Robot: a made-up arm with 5 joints. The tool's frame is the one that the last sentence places.
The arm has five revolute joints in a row. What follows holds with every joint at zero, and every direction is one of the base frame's. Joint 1 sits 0.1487 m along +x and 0.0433 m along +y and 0.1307 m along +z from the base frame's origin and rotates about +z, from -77.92 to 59.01 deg. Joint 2 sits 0.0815 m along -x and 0.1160 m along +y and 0.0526 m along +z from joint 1 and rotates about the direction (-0.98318, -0.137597, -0.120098), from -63.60 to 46.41 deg. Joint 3 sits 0.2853 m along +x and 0.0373 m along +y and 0.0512 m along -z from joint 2 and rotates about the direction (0.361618, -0.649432, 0.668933), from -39.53 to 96.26 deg. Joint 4 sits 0.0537 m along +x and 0.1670 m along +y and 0.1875 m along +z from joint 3 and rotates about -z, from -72.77 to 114.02 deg. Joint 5 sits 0.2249 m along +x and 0.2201 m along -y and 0.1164 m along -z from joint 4 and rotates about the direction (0.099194, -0.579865, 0.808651), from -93.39 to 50.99 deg. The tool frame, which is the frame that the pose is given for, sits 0.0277 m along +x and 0.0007 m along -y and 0.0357 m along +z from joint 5; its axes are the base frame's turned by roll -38.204, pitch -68.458 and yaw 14.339 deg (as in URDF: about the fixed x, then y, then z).
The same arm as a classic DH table. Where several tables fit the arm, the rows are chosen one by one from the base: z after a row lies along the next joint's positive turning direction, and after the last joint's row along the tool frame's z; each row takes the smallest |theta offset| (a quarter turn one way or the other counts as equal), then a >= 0, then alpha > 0; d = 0 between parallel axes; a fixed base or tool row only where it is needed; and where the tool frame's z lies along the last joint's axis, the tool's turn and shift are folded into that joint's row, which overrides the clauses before.
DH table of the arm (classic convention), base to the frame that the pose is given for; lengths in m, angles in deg. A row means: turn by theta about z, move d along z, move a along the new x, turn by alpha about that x. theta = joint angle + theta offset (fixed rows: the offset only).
base (fixed): theta_offset 16.24  d 0  a 0.1549  alpha 0
joint 1: theta_offset 81.73  d 0.1911  a 0.1262  alpha -96.9
joint 2: theta_offset -47.65  d -0.2349  a -0.0649  alpha 110.27
joint 3: theta_offset -80.78  d -0.2204  a 0.1282  alpha 131.98
joint 4: theta_offset 19.4  d 0.1714  a 0.1846  alpha -143.96
joint 5: theta_offset 51.44  d 0.4642  a 0.03  alpha -95.43
tool (fixed): theta_offset -47.56  d -0.0109  a 0  alpha 0
Joint limits (deg, base to tool): -77.92..59.01 -63.6..46.41 -39.53..96.26 -72.77..114.02 -93.39..50.99

